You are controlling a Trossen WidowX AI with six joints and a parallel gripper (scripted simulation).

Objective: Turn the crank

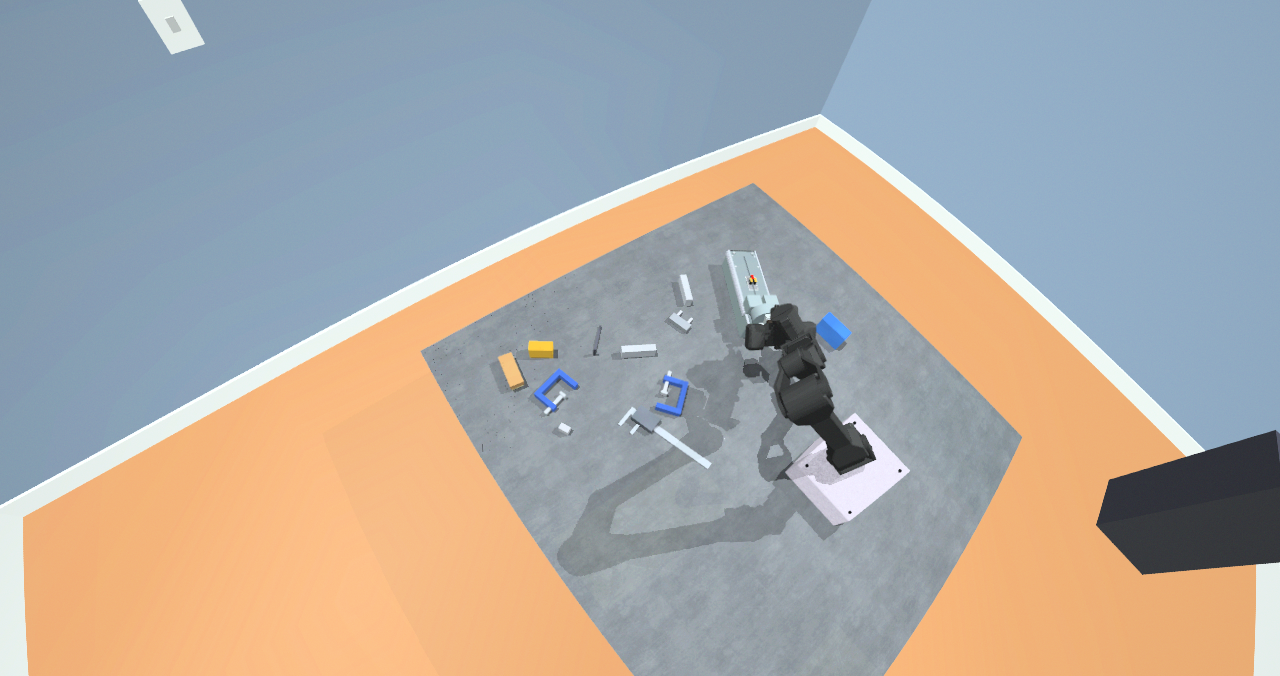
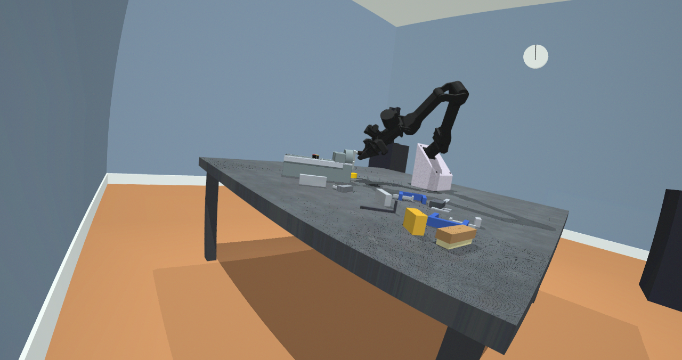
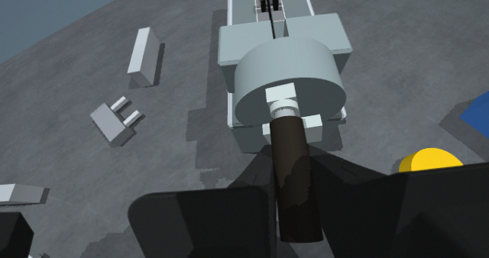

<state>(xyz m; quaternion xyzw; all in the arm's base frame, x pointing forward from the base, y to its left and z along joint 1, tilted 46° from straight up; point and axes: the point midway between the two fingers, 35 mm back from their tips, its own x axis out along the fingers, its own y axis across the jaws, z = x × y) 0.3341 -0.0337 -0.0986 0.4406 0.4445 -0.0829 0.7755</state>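
Now: gripper tip 140 mm short of the red pointer, 100 mm to the left of it and 10 mm above it. From my gripper tip the other things lie so: dark handle 20 mm behind, 10 mm to the left, 20 mm above; then yellow round piece 90 mm behind, 120 mm to the right, 90 mm below; then pronged grey block 180 mm ahead, 120 mm to the left, 90 mm below.
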